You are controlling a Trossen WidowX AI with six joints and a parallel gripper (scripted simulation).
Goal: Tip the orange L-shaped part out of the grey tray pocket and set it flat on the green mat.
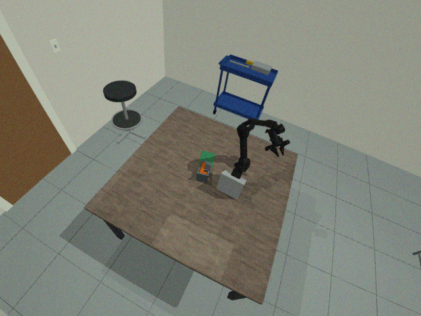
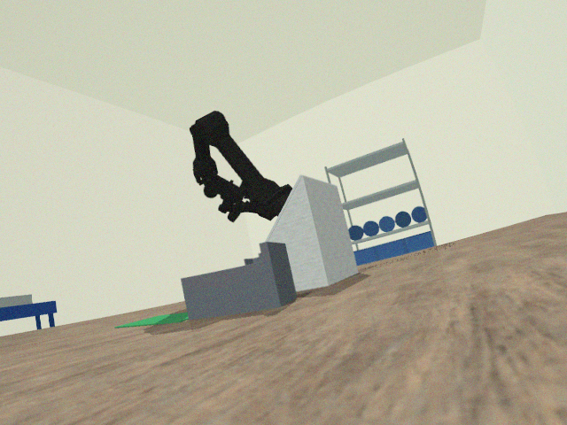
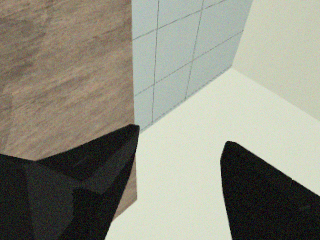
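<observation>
Now: gripper tip 460 mm short of the orange L-shaped part, 310 mm to the right of it and 220 mm above it. The rest, counted from my gripper tip: green mat 520 mm ahead, 290 mm below, 150 mm to the left.
</observation>
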